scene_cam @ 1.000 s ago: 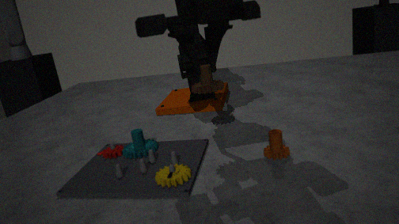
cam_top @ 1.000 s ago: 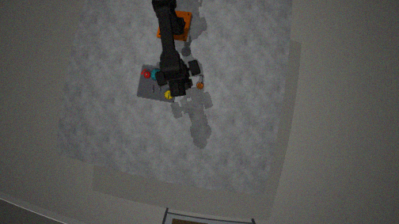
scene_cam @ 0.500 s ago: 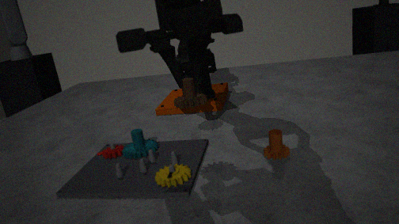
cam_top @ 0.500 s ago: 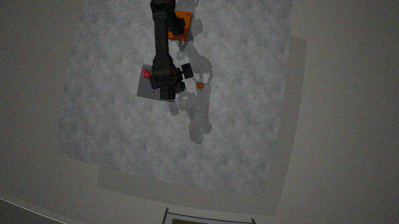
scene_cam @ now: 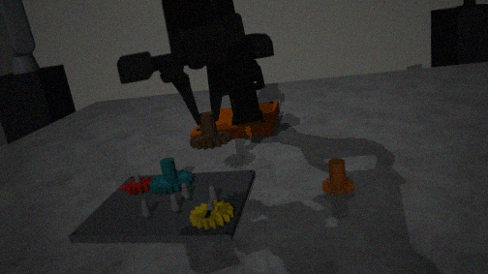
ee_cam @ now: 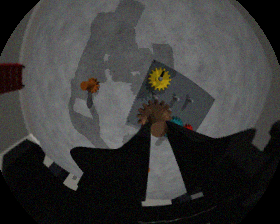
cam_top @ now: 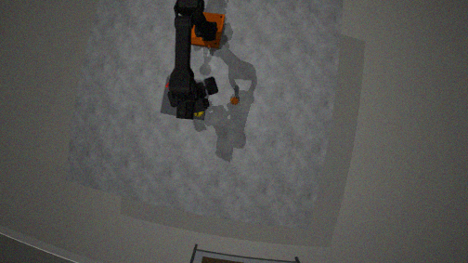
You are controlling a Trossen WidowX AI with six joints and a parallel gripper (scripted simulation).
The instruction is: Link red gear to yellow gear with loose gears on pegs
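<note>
Right now the teal gear is 9 cm below my gripper tip, 8 cm to the right of it and 5 cm behind it. Also, from my gripper tip: yellow striped gear 9 cm below, 6 cm ahead, 1 cm to the right; brown gear 1 cm below; red gear 13 cm to the right, 9 cm below, 5 cm behind.
</note>
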